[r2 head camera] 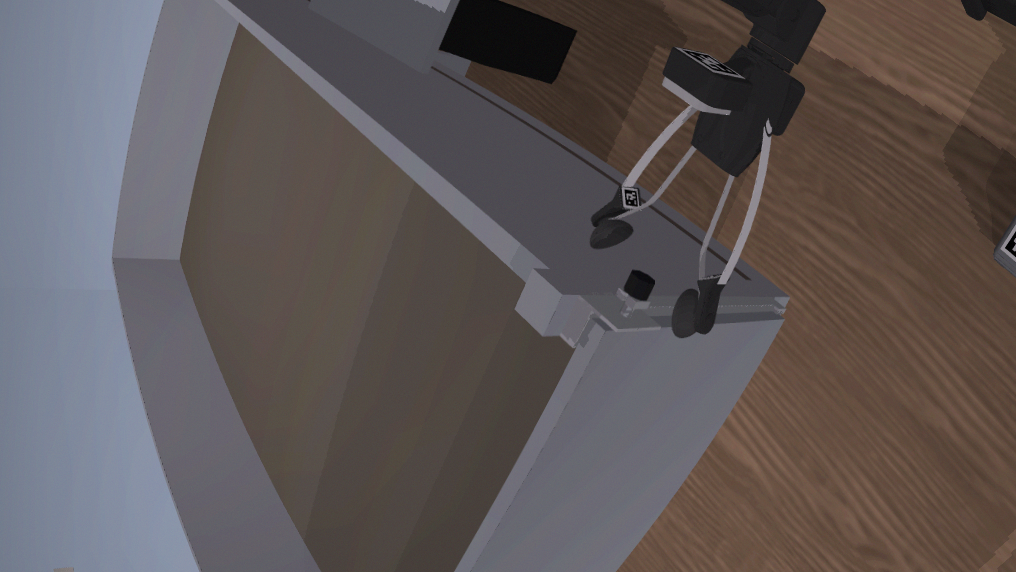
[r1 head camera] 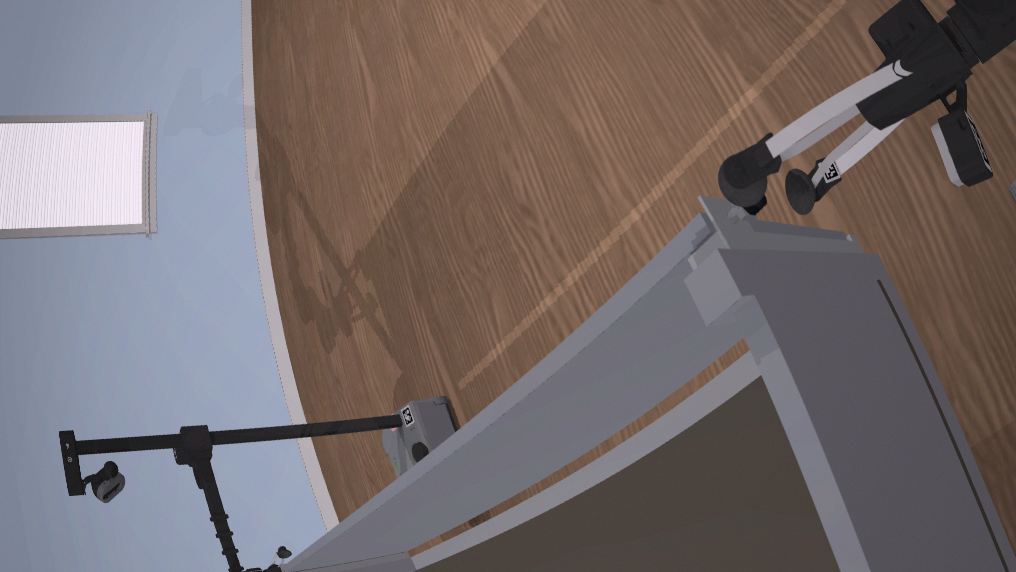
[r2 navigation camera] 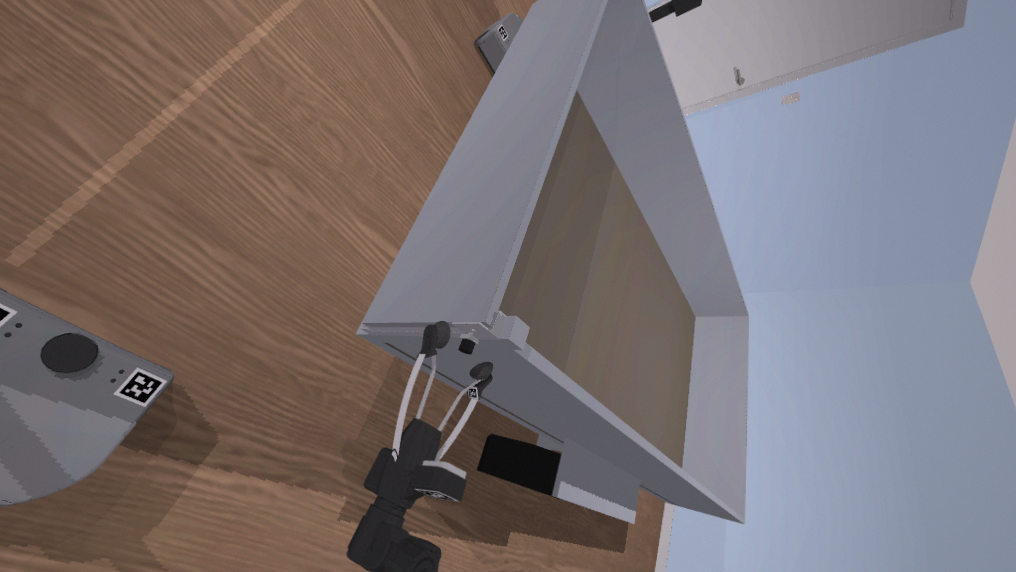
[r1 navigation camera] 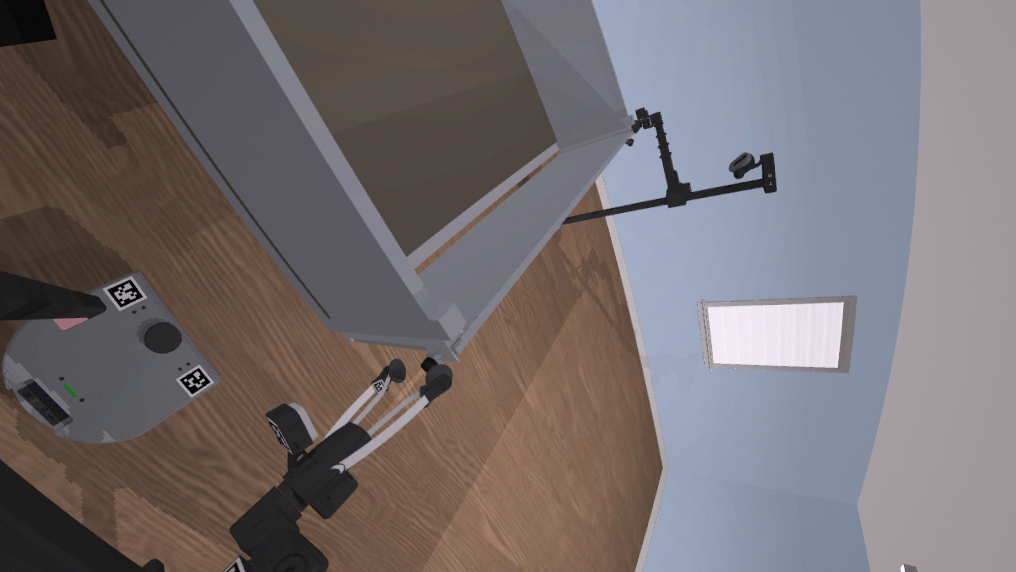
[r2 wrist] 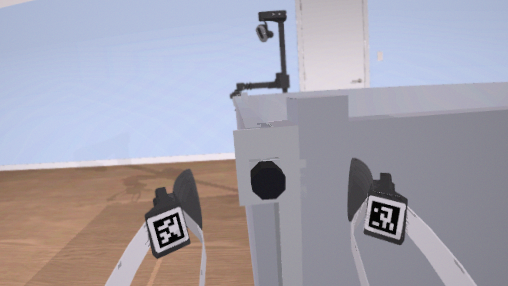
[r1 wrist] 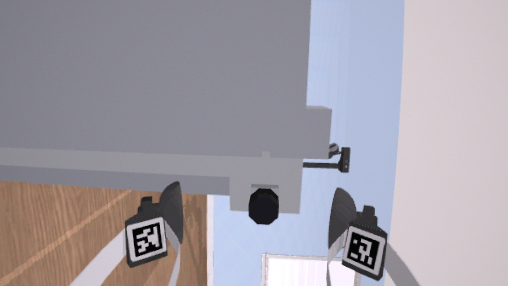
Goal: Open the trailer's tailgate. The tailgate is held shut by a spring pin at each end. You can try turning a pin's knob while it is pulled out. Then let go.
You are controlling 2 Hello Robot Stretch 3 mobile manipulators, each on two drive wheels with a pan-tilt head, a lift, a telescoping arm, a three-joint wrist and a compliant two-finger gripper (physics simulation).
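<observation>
The grey tailgate (r1 head camera: 568, 419) (r1 navigation camera: 511, 227) (r2 head camera: 639, 426) (r2 navigation camera: 483, 184) stands upright across the trailer's end. At one end, r1's gripper (r1 head camera: 773, 186) (r1 navigation camera: 418, 376) (r1 wrist: 257, 215) is open, its fingertips on either side of a black pin knob (r1 head camera: 755, 206) (r1 navigation camera: 428, 363) (r1 wrist: 263, 206) and apart from it. At the other end, r2's gripper (r2 head camera: 648, 272) (r2 navigation camera: 460, 353) (r2 wrist: 274, 195) is open around the other black knob (r2 head camera: 639, 284) (r2 navigation camera: 467, 346) (r2 wrist: 268, 180), with a gap on each side. The pin shafts are largely hidden behind the knobs in the wrist views.
The trailer's side walls (r1 navigation camera: 284, 177) (r2 head camera: 533, 156) run back from the tailgate. A black wheel (r2 head camera: 508, 42) (r2 navigation camera: 519, 465) sits under r2's side. The mast of r2 (r1 head camera: 305, 429) rises across the trailer from r1; r1's mast (r2 wrist: 282, 55) shows beyond the trailer in r2's wrist view.
</observation>
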